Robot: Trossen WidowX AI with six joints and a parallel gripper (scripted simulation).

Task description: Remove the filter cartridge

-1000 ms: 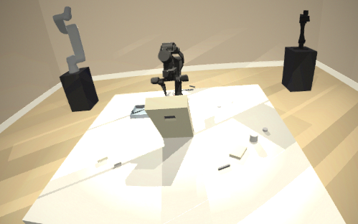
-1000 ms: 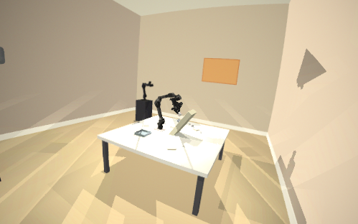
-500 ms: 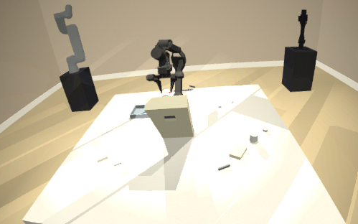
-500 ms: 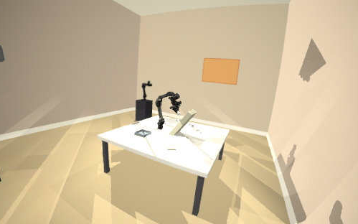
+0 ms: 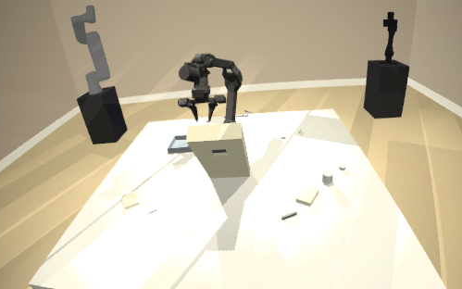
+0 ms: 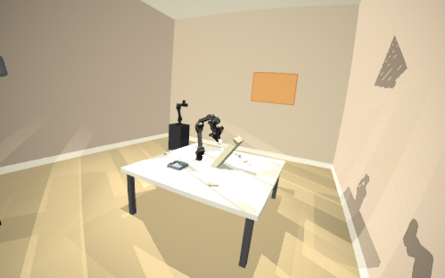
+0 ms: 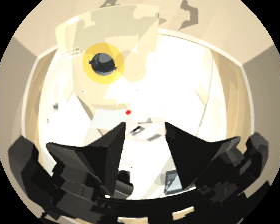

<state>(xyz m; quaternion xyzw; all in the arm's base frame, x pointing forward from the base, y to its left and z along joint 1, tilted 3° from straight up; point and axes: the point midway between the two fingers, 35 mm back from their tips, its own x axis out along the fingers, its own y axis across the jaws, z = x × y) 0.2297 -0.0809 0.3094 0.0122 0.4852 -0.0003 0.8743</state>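
My gripper tip is now 330 mm past the blue-grey tray, 270 mm above it and 210 mm to the left of it. Also, from my gripper tip: round filter cartridge (right at my gripper tip); beige service panel (100 mm below, 70 mm to the left, 70 mm ahead).
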